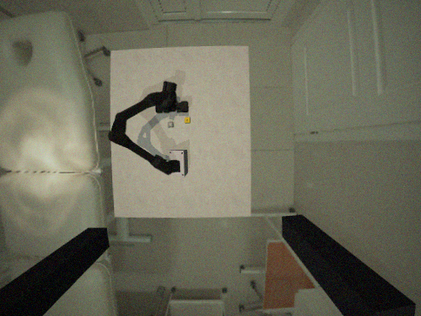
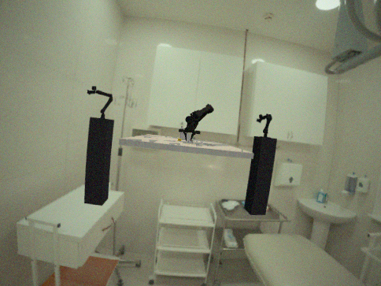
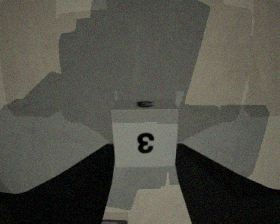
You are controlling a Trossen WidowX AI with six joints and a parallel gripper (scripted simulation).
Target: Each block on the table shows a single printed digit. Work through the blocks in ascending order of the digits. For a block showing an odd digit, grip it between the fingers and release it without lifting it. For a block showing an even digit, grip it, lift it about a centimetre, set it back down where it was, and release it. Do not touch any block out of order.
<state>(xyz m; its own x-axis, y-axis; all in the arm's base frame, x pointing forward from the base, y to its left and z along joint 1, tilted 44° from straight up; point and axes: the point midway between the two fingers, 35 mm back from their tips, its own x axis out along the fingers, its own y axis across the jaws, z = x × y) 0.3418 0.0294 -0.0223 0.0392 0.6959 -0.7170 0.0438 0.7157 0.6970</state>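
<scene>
My gripper tip is 10 mm short of the white block. Also, from my gripper tip: yellow block: 70 mm to the right, 70 mm behind; grey block: 90 mm behind, 30 mm to the left.
</scene>
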